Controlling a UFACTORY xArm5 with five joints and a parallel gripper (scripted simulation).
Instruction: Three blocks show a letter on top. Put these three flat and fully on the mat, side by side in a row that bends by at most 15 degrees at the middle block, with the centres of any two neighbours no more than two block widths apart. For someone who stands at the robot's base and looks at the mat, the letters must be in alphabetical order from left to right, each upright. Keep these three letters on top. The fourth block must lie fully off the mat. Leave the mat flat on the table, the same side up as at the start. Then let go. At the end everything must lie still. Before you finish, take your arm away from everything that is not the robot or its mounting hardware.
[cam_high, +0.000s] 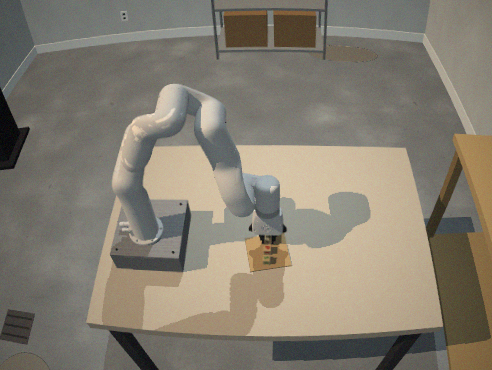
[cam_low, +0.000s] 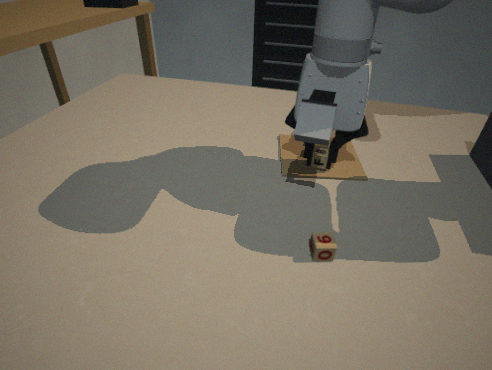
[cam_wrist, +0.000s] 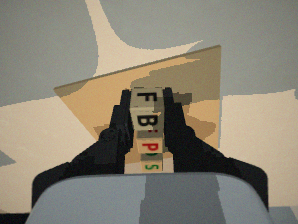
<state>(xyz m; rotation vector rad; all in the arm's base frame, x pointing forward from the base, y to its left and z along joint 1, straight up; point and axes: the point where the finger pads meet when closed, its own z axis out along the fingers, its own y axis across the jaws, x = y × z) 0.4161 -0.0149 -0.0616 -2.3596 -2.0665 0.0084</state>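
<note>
My gripper is now 4 cm to the left of the tan mat and 3 cm above it. From my hand the other things lie so: green-marked block (1 cm behind, 8 cm to the right, 1 cm below); red-marked block (19 cm to the left, 2 cm below).
</note>
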